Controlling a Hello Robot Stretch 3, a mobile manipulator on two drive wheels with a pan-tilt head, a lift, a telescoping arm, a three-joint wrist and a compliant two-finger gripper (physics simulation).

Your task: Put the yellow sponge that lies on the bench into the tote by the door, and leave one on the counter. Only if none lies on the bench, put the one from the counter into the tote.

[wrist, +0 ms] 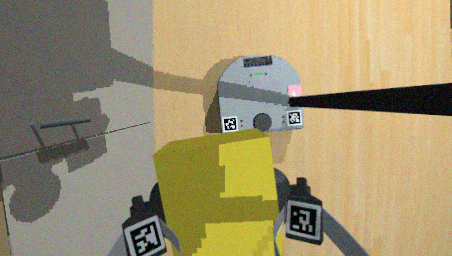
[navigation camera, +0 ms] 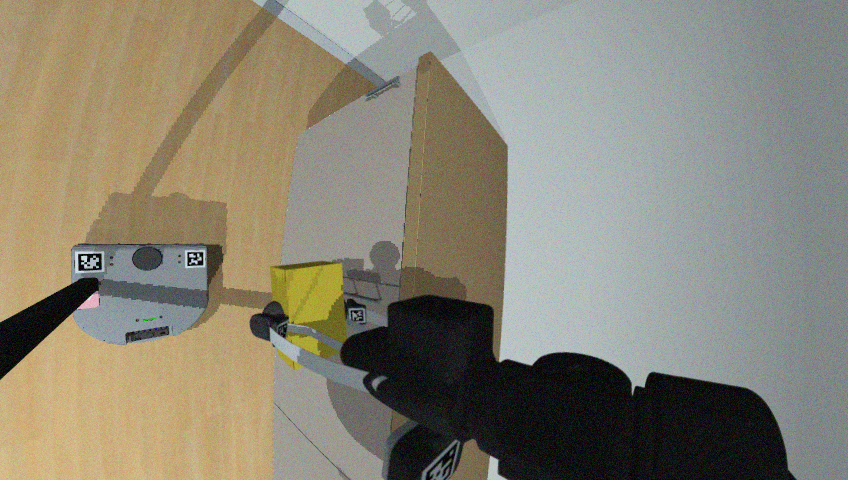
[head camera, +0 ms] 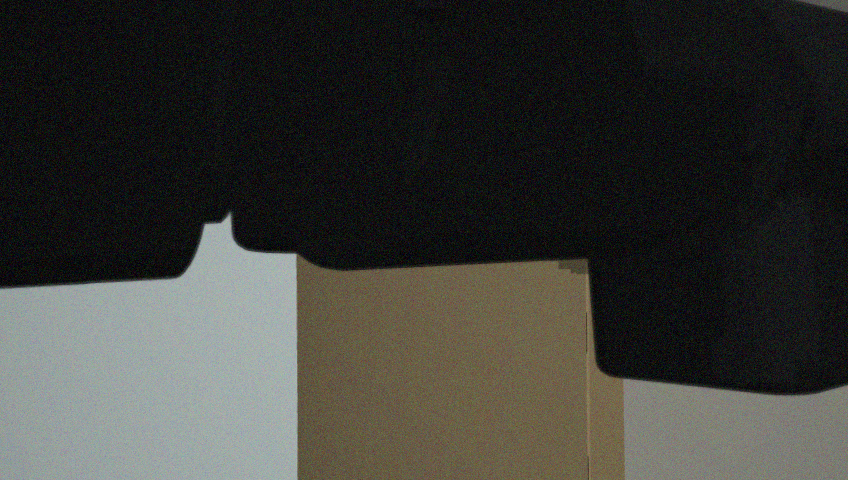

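Observation:
My gripper is shut on a yellow sponge, with one fingertip on each side of it. In the navigation view the sponge overlaps the grey front of a brown-topped cabinet. In the wrist view it hangs over the wood floor and the cabinet's front edge, close to my base. A large black part of my arm hides much of the head view. I cannot tell whether this cabinet is the counter or the bench. The tote and a second sponge do not show.
My grey base stands on the wood floor in front of the cabinet. A handle sticks out from the cabinet front. A pale wall is behind the cabinet.

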